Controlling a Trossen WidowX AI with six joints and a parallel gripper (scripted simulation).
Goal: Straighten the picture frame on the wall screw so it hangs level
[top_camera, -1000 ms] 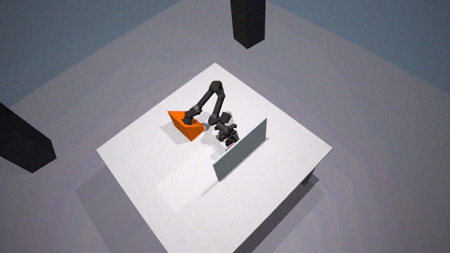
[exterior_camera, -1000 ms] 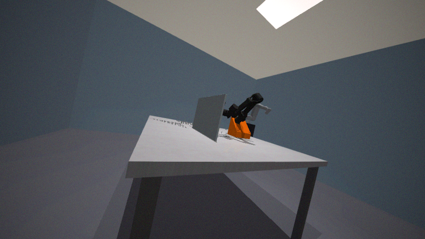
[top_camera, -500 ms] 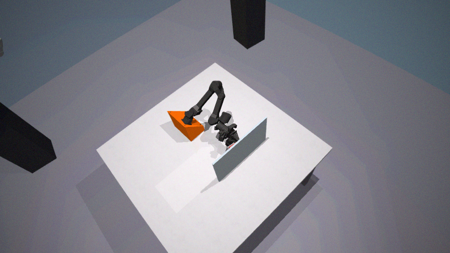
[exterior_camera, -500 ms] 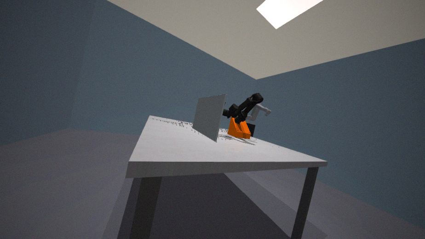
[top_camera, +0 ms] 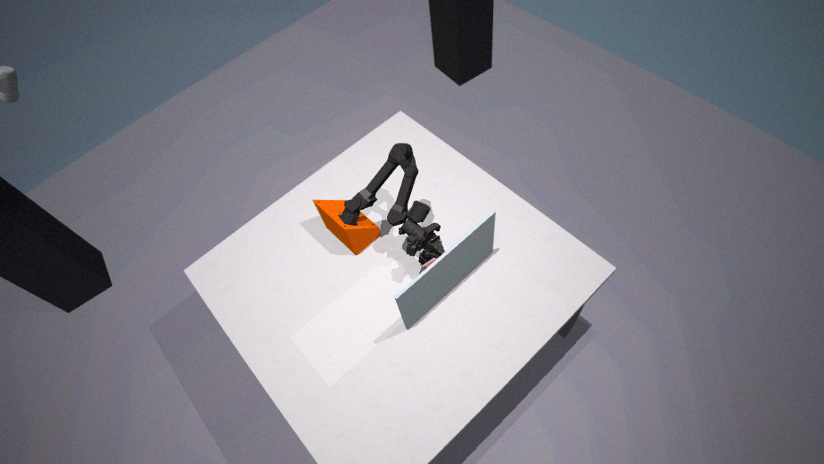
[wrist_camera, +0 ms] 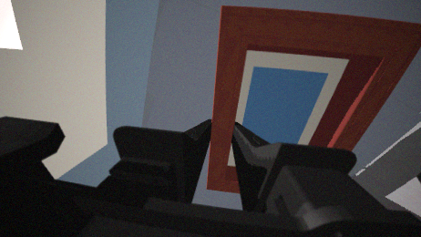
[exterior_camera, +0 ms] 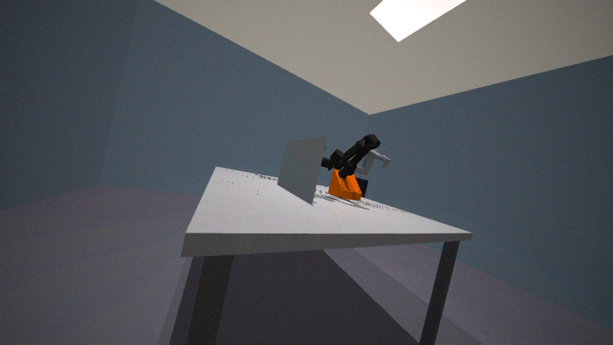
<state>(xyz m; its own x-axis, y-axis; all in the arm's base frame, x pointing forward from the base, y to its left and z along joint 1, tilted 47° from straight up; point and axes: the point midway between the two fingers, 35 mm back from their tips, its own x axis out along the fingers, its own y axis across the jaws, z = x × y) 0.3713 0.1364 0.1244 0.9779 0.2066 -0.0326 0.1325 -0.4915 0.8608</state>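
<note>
Now: the picture frame 50 mm below my gripper tip, 20 mm to the right of it and 10 mm ahead of it. Round my gripper tip: wall panel (60 mm below, 20 mm ahead, 10 mm to the right).
</note>
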